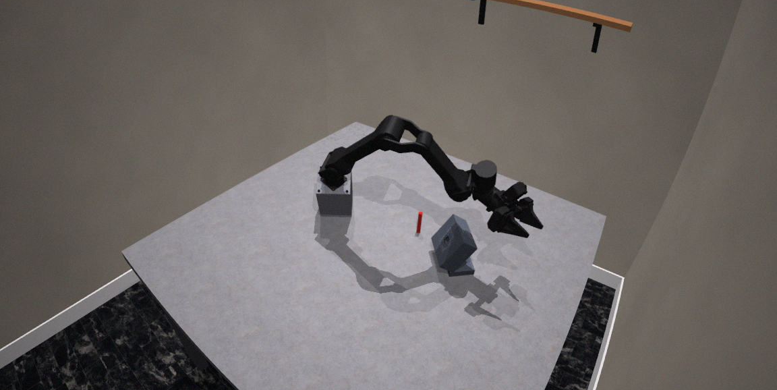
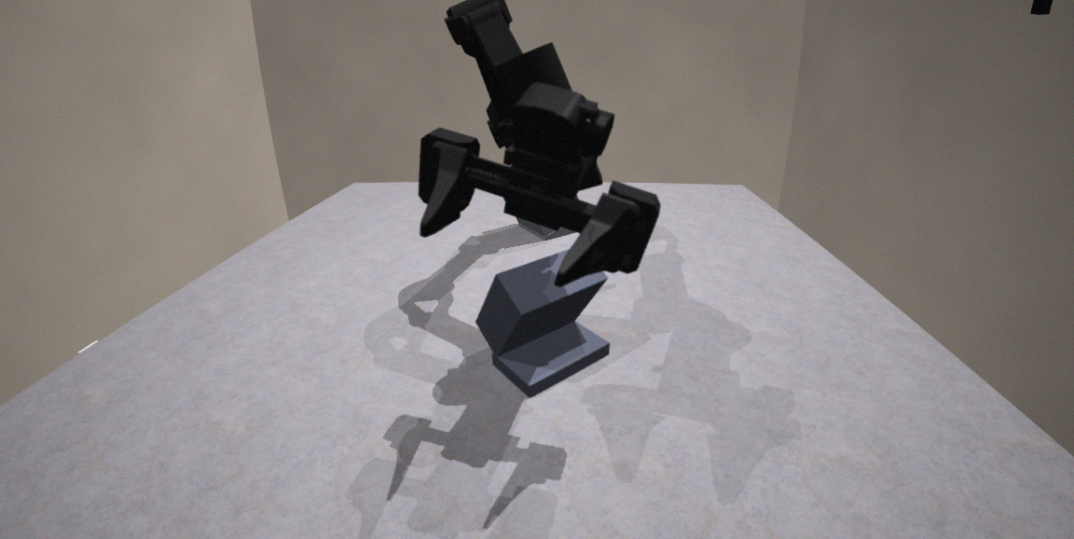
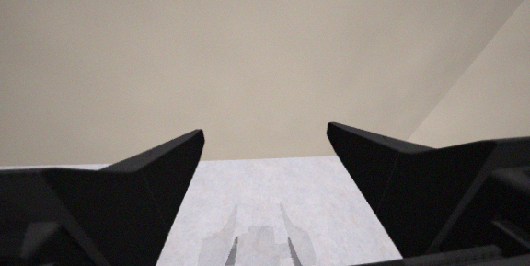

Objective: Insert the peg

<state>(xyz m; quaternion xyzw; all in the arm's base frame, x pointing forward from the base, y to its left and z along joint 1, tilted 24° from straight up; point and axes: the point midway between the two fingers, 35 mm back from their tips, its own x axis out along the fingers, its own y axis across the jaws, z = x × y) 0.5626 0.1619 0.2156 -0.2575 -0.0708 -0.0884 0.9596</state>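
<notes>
The red square peg lies 35 cm behind my hand, 21 cm below it and 5 cm to the left of it. From my hand the other things lie so: flat foot plate (24 cm below, 18 cm behind, 1 cm to the left).
</notes>
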